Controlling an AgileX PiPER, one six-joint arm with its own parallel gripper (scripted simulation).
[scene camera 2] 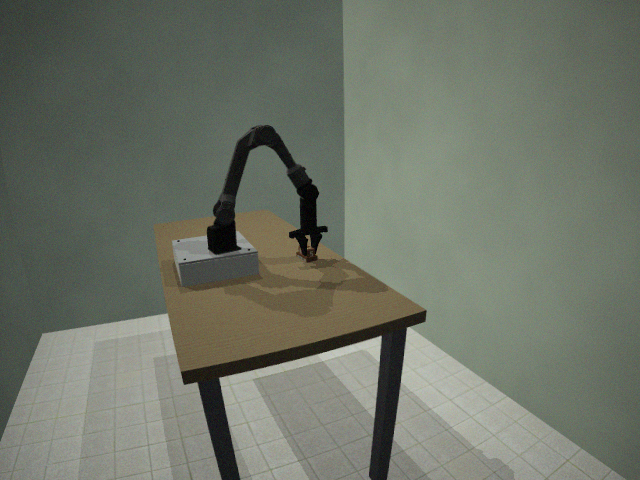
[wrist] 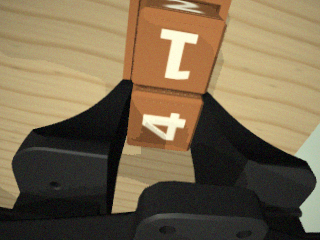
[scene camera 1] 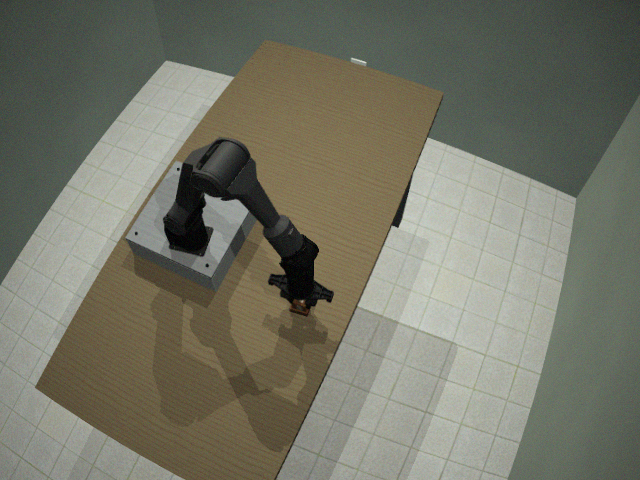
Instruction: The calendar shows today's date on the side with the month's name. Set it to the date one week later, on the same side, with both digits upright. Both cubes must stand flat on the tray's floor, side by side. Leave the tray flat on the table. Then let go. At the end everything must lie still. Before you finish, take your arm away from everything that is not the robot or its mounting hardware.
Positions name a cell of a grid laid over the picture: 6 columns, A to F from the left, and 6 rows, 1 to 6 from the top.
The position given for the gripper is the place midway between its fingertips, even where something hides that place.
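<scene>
A cube (wrist: D3) is in view. The gripper (scene camera 1: C4) is visible too, and it appears also in the wrist view (wrist: D3).
</scene>
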